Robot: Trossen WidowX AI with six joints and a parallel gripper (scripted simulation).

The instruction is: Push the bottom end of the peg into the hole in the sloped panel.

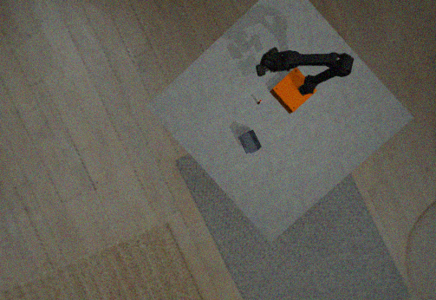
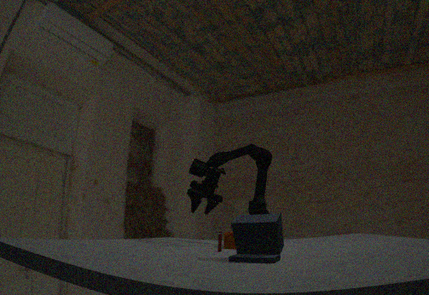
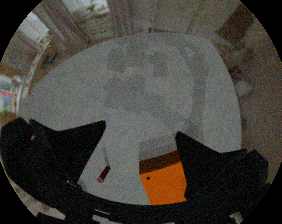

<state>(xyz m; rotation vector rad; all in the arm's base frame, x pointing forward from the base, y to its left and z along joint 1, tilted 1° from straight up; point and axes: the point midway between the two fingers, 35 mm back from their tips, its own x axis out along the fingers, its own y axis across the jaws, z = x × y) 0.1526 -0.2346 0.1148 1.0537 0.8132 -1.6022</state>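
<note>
The red peg is 130 mm ahead of my gripper tip, 140 mm to the left of it and 100 mm below it. Round my gripper tip: grey sloped panel block: 330 mm ahead, 330 mm to the left, 80 mm below.
</note>
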